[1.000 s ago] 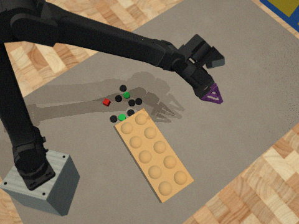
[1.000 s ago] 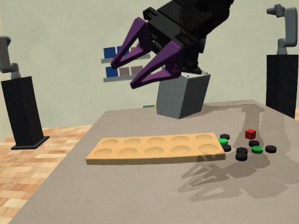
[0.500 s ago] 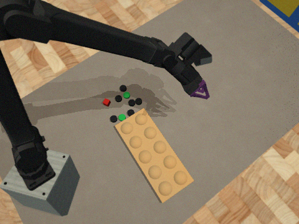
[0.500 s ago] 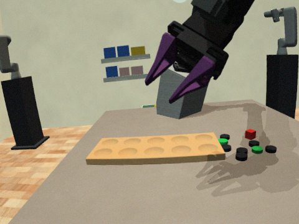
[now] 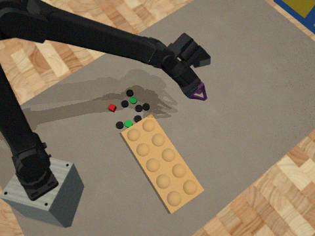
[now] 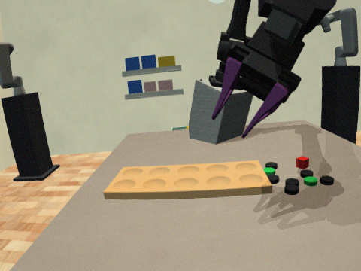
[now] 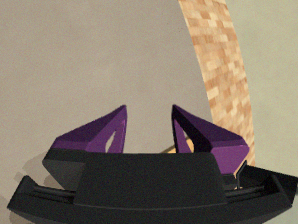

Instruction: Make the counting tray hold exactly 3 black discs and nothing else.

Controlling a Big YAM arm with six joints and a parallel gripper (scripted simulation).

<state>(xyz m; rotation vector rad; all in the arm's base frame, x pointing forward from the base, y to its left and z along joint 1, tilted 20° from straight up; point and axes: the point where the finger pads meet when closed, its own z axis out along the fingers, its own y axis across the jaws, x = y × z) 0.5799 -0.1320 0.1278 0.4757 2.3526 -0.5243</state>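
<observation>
Now: the red cube 270 mm behind my hand, 250 mm to the left of it and 190 mm below it. Also, from my hand: counting tray 240 mm behind, 70 mm to the right, 190 mm below.
</observation>
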